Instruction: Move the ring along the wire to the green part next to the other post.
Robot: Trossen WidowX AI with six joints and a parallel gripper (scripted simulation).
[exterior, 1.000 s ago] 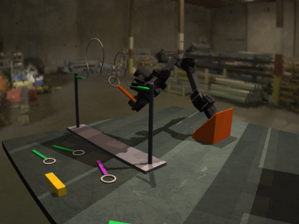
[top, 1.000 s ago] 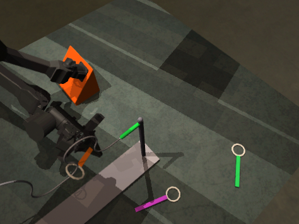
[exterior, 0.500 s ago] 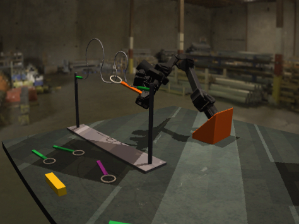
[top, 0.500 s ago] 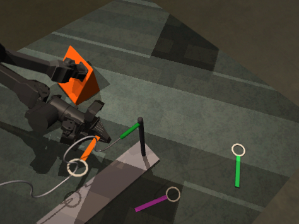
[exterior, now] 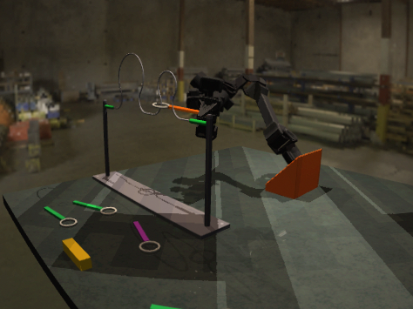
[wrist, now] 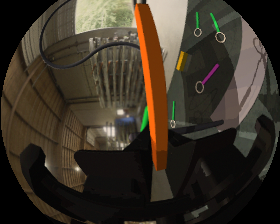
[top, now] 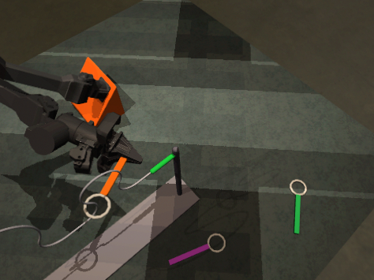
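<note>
My gripper tip is now 10 mm short of the orange-handled ring, 90 mm to the left of it and 20 mm below it. Round my gripper tip: green-handled ring (280 mm ahead, 340 mm to the left, 290 mm below); then yellow block (390 mm ahead, 10 mm to the left, 280 mm below); then magenta-handled ring (200 mm ahead, 20 mm to the left, 290 mm below).
</note>
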